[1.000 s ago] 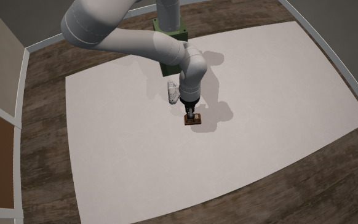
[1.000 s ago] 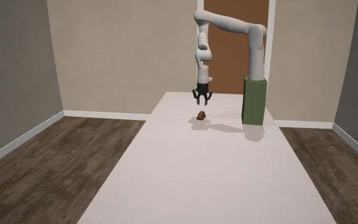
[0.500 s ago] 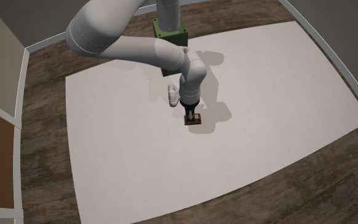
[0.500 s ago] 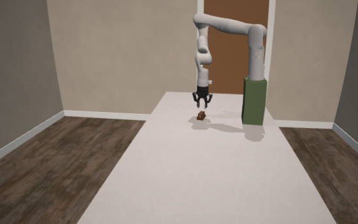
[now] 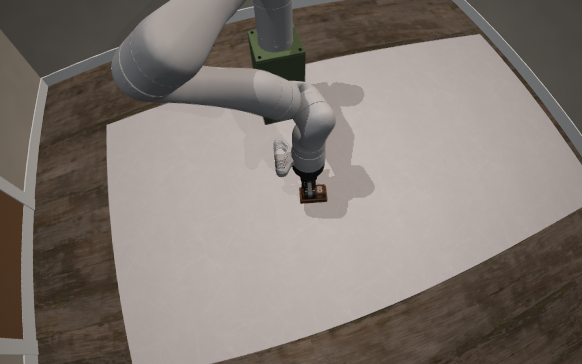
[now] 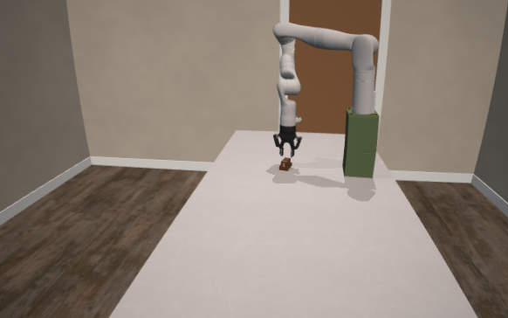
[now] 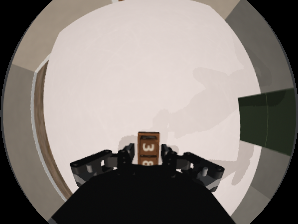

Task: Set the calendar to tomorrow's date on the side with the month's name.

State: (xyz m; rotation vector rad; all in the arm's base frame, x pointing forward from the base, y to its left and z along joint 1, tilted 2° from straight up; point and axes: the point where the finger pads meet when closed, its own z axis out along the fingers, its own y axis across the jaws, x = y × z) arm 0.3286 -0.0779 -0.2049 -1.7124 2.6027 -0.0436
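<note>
The cube is 4 cm below my hand, 3 cm to the left of it and 1 cm ahead of it. Round my hand: brown tray 6 cm below, 2 cm to the left, 1 cm ahead.
</note>
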